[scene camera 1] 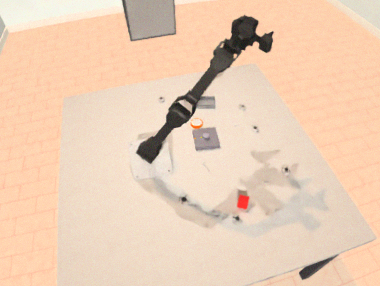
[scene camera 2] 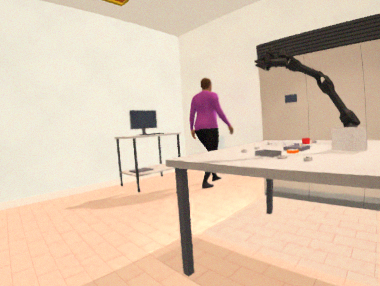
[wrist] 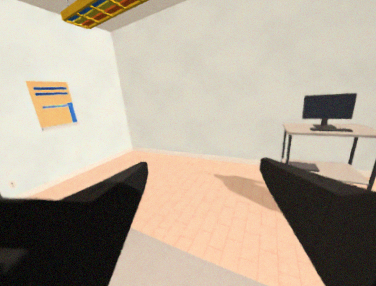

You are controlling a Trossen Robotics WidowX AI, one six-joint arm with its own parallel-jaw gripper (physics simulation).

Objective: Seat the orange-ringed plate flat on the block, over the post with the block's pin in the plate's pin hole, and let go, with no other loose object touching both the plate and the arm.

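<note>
The orange-ringed plate lies on the table right beside the block, off the post; whether they touch cannot be told. The block is dark grey and square, with a short round post on top. A small yellowish mark shows beside the post; the pin and the plate's pin hole are too small to make out. My gripper is open and empty, high above the table and far from the plate and block. The plate and block do not show in the wrist view.
A grey tray-like box lies near the plate, on the side away from the block. A red block stands farther off. Several small round pieces are scattered over the table. My arm's base is beside the block.
</note>
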